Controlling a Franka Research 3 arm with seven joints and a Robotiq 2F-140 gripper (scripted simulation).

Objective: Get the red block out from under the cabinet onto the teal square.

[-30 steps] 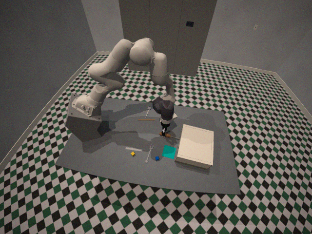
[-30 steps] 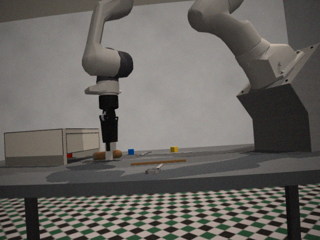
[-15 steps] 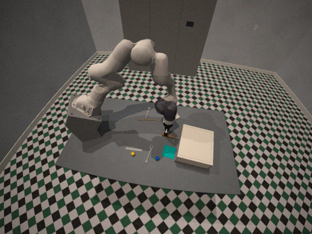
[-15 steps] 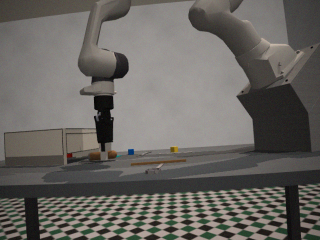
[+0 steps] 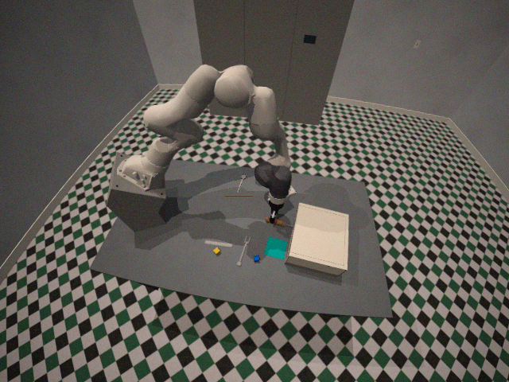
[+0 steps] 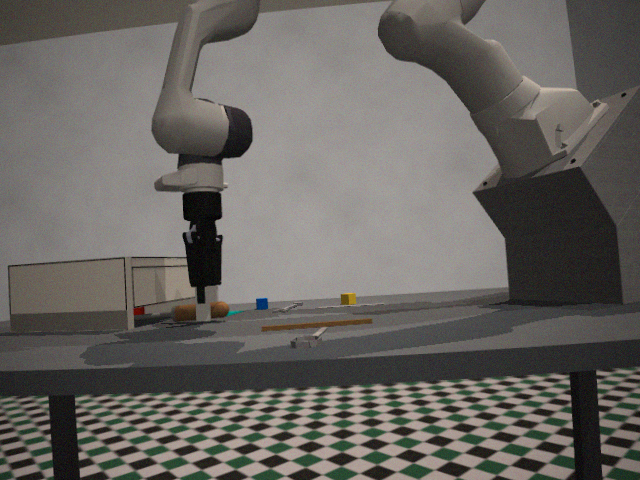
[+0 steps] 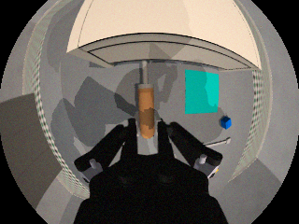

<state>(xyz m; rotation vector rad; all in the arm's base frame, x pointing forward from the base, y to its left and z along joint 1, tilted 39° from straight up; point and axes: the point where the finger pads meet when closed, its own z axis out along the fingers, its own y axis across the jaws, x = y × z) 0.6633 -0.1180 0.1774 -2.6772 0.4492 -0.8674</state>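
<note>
The teal square lies 15 cm to the right of my hand, 4 cm below it and 2 cm ahead of it. Also, from my hand: grey forked tool 18 cm to the right, 16 cm behind, 3 cm below; blue block 22 cm to the right, 9 cm behind, 2 cm below; hook tool 13 cm ahead, 7 cm to the right, 2 cm below.
</note>
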